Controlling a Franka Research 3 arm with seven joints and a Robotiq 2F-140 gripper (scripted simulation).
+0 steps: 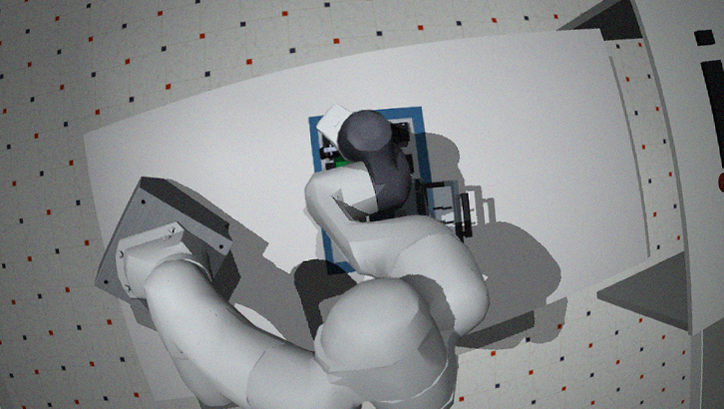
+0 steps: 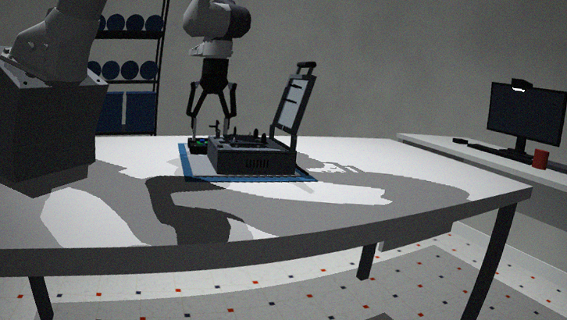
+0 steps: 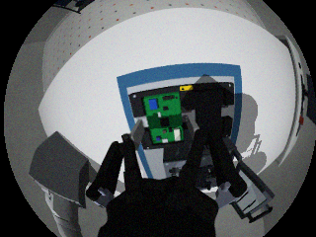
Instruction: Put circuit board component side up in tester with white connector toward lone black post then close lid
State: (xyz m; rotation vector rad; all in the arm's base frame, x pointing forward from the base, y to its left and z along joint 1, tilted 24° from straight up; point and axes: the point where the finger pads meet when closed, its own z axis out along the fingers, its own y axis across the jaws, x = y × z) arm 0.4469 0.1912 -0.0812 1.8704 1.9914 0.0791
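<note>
Right now the green circuit board is 4 cm below my hand. From my hand the other things lie so: see-through lid 19 cm ahead, 17 cm to the right, 13 cm above.
</note>
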